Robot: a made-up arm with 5 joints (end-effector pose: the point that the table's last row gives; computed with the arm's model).
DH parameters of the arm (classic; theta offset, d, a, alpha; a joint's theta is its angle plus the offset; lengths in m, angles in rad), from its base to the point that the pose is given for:
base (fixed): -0.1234 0 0.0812 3.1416
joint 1: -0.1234 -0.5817 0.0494 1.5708
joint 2: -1.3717 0 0.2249 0
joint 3: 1.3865 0 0.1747 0
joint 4: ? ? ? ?
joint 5: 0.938 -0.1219 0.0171 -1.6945
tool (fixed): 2.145 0.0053 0 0
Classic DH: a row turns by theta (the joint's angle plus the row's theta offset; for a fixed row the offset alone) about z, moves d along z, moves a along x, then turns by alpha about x.
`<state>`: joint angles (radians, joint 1 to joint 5).
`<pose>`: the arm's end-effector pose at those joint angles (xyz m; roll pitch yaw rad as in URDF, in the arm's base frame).
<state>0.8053 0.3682 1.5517 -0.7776 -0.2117</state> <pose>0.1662 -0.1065 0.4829 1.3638 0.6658 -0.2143</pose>
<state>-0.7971 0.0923 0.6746 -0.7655 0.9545</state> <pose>0.3357 0.2448 0.6605 -0.2106 0.2745 1.3222</pose>
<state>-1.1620 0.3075 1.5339 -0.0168 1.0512</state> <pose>0.1103 0.0501 0.4951 2.1010 0.8145 -2.7030</pose>
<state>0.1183 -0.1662 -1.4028 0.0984 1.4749</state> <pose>0.1598 -0.0168 1.1023 -1.2632 -0.8973 0.3552</pose>
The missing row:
joint 4: 1.5559 0.0101 0.0238 -1.5708
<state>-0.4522 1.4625 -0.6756 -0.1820 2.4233</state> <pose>0.5139 0.2216 0.3593 -2.1496 1.1001 -0.0530</pose>
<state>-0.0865 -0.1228 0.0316 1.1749 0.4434</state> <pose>0.3590 0.0064 0.7008 1.0322 0.8272 1.0424</pose>
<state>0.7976 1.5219 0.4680 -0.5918 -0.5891</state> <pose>0.2071 -0.1407 0.2623 1.6648 0.8318 -0.3639</pose>
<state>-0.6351 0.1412 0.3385 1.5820 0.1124</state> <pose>0.2427 0.1004 0.6158 2.6875 0.9610 2.6264</pose>
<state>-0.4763 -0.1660 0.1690 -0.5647 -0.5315</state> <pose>0.3969 0.1515 0.8370 0.7729 -0.9817 1.0680</pose>
